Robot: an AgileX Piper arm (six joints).
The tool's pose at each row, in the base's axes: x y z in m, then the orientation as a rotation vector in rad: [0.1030, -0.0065, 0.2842, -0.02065, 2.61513, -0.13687]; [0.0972, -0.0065, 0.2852, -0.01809, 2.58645, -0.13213]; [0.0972, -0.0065, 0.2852, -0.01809, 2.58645, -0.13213]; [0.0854, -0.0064, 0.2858, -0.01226, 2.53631, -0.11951]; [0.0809, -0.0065, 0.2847, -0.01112, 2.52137, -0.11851]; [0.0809, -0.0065, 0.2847, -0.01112, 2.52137, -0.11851]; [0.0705, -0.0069, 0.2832, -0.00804, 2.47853, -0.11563]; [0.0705, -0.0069, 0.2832, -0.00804, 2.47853, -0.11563]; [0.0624, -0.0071, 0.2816, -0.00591, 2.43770, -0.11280]
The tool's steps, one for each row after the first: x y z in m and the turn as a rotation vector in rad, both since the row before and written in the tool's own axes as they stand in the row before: [0.0045, -0.0002, -0.0038, -0.00165, -0.02876, 0.00380]; [0.0000, 0.0000, 0.0000, 0.00000, 0.00000, 0.00000]; [0.0097, -0.0001, -0.0067, -0.00579, -0.05041, 0.00860]; [0.0043, -0.0001, -0.0016, 0.00010, -0.01492, 0.00154]; [0.0000, 0.0000, 0.0000, 0.00000, 0.00000, 0.00000]; [0.0094, -0.0005, -0.0048, 0.00023, -0.04278, 0.00431]; [0.0000, 0.0000, 0.0000, 0.00000, 0.00000, 0.00000]; [0.0074, -0.0002, -0.0037, -0.00004, -0.04080, 0.00359]
